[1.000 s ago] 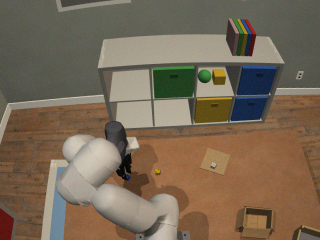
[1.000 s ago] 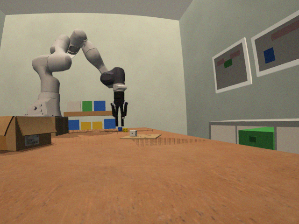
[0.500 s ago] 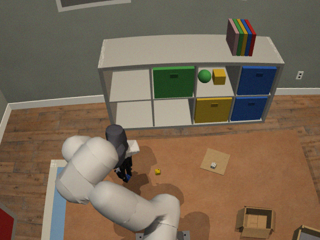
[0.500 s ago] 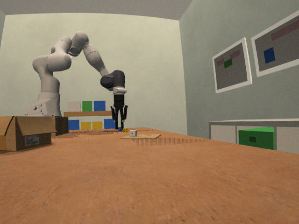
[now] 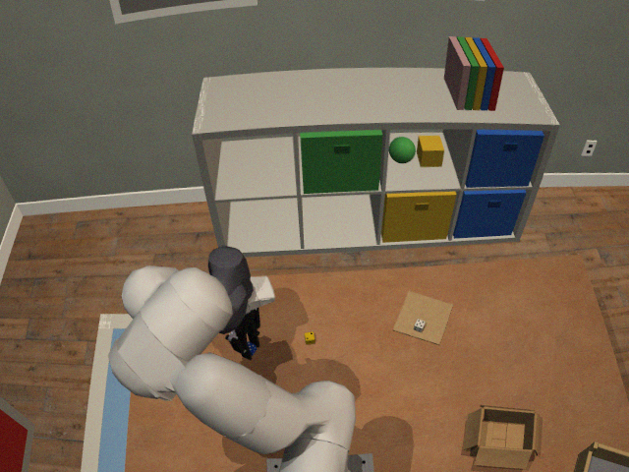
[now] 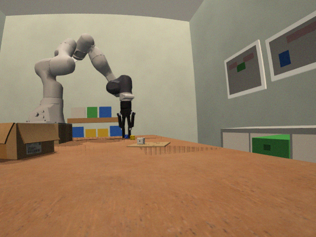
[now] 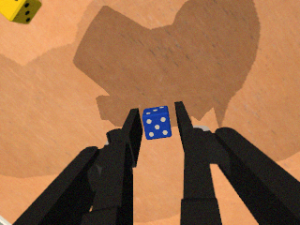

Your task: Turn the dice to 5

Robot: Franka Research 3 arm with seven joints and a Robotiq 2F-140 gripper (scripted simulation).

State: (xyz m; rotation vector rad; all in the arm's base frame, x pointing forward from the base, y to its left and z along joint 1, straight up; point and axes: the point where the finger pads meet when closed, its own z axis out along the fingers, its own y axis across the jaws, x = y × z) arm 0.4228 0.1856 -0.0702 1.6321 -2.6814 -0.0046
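The blue die lies 20 mm below my hand. Round my hand: tan mat: 480 mm to the right, 90 mm ahead, 30 mm below; then yellow die: 160 mm to the right, 30 mm ahead, 20 mm below; then white die: 460 mm to the right, 60 mm ahead, 20 mm below.
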